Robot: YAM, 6 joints.
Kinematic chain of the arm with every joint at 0, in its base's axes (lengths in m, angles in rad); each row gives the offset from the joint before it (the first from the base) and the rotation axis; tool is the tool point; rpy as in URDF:
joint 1: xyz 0 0 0.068 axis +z
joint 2: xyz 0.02 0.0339 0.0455 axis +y
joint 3: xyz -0.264 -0.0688 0 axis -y
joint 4: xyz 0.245 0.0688 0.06 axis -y
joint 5: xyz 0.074 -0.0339 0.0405 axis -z
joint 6: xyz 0.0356 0 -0.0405 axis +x
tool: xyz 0 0 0 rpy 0 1.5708 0
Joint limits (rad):
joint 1: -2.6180..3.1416
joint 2: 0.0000..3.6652
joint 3: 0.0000..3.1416
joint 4: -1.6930..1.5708
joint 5: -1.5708..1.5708
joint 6: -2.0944..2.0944
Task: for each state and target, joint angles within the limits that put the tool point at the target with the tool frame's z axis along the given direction. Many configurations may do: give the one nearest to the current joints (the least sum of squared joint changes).
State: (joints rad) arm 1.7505 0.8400 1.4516 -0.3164 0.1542 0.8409
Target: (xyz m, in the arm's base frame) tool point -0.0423 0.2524 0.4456 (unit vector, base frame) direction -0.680 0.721 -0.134
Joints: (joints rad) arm 1.6504 1.2005 1.3828 -0.3539 -0.6693 0.8409
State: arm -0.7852 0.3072 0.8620 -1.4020 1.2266 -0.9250
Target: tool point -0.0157 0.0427 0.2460 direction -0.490 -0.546 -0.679
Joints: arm -1.5990 0.0021 0.7691 -1.6485 0.4945 -0.9250
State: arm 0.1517 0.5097 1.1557 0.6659 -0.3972 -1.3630
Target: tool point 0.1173 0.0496 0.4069 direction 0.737 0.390 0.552
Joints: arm 0.3738 0.5830 0.6966 0.4742 -0.0941 -1.3630
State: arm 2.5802 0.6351 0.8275 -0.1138 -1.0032 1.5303
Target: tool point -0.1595 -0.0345 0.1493 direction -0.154 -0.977 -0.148
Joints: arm 3.1398 1.0507 0.2390 0.0404 -1.3569 1.5303
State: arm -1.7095 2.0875 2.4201 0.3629 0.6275 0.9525
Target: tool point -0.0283 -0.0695 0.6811 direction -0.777 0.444 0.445
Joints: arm -1.5781 1.9174 3.1386 1.1275 0.8957 0.9525
